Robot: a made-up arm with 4 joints.
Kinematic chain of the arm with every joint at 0, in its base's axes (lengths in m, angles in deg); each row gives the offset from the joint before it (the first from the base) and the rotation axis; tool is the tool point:
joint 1: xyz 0 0 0.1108 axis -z
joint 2: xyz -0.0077 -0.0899 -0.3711 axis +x
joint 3: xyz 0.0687 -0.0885 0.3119 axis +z
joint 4: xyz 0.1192 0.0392 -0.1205 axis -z
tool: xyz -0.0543 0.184 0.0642
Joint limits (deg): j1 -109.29..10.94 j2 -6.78..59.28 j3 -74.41..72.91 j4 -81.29..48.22
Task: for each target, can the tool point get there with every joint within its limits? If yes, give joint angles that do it. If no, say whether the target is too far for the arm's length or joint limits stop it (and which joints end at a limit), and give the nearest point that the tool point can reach.
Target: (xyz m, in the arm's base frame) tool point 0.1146 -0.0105 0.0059
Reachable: yes | joints -48.08 16.77 -13.08 -34.30
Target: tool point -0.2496 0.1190 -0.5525
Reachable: no: joint limits stop it (at a limit: joint 1, joint 2, joint 4) | nearest point -0.1779 0.1012 -0.0296 | short by 0.528 m
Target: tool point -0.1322 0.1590 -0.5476
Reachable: no: joint limits stop it (at a limit: joint 2, joint 4) | nearest point -0.1176 0.1415 -0.0308 | short by 0.517 m
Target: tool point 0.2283 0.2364 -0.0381
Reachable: yes | joints -89.18 41.79 -39.55 -4.32
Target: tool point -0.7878 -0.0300 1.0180
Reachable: no: too far | nearest point -0.1144 -0.0905 0.0362 | short by 1.192 m
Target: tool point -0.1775 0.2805 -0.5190
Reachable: no: joint limits stop it (at a limit: joint 2, joint 4) | nearest point -0.1408 0.2225 -0.0234 | short by 0.500 m
